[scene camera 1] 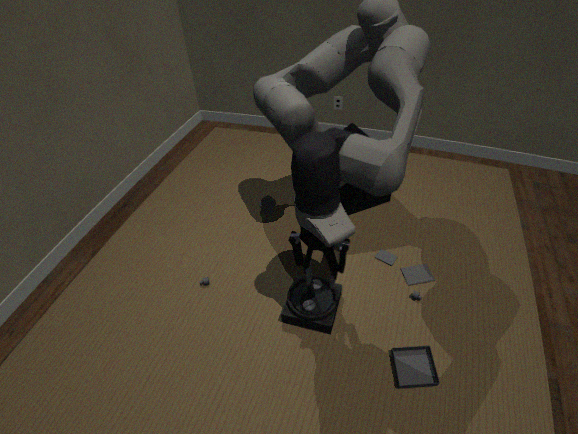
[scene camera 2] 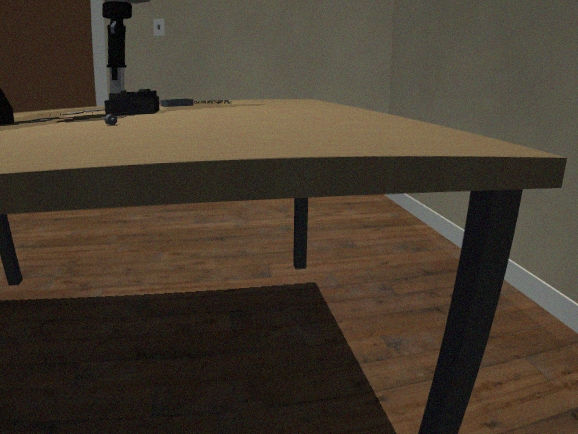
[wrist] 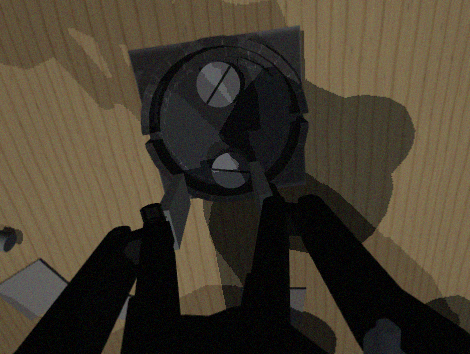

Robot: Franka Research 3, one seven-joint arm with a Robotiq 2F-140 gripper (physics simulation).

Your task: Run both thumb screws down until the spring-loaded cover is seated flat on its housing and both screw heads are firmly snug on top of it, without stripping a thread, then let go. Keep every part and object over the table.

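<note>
The square dark housing (scene camera 1: 306, 323) (scene camera 2: 132, 103) (wrist: 285, 41) stands on the table. Its round dark cover (scene camera 1: 326, 298) (wrist: 182, 120) lies inside a raised ring; whether it is seated flat cannot be told. One slotted grey screw head (scene camera 1: 309, 305) (wrist: 218, 84) is on the side away from my gripper, its slot diagonal in the wrist view. The other screw head (scene camera 1: 316, 284) (wrist: 230, 171) has its slot nearly crosswise there. My gripper (scene camera 1: 320, 279) (scene camera 2: 116, 89) (wrist: 219, 183) points down, part open, fingertips either side of this second head, holding nothing. Contact with it cannot be made out.
A shallow dark-rimmed tray (scene camera 1: 417, 385) (scene camera 2: 177, 102) lies at front right in scene camera 1. Two flat grey plates (scene camera 1: 386, 257) (scene camera 1: 417, 274) (wrist: 35, 287) lie right of the housing. Small dark parts (scene camera 1: 204, 282) (scene camera 1: 415, 296) (scene camera 2: 111, 119) lie on both sides.
</note>
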